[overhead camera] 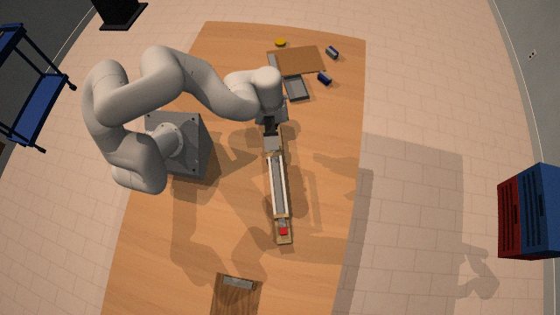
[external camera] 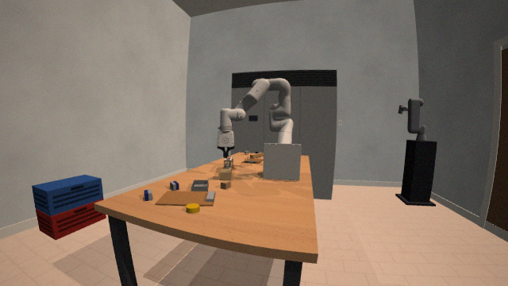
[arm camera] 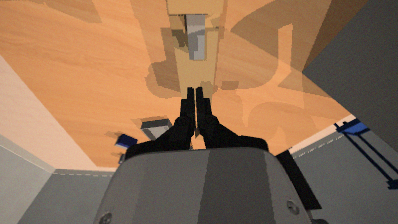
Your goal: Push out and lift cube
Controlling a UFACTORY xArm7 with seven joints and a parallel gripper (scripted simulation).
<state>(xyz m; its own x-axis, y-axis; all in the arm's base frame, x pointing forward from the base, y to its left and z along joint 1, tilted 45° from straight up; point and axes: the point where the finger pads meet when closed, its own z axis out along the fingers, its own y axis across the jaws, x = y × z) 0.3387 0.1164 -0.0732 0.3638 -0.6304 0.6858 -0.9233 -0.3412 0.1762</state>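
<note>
The red cube lies 120 mm ahead of my hand, 310 mm to the right of it and 80 mm below it. Also, from my hand: grey tray: 20 mm ahead, 270 mm to the left, 130 mm below; blue block: 130 mm ahead, 510 mm to the left, 120 mm below; tan block: 100 mm behind, 210 mm to the left, 120 mm below.
</note>
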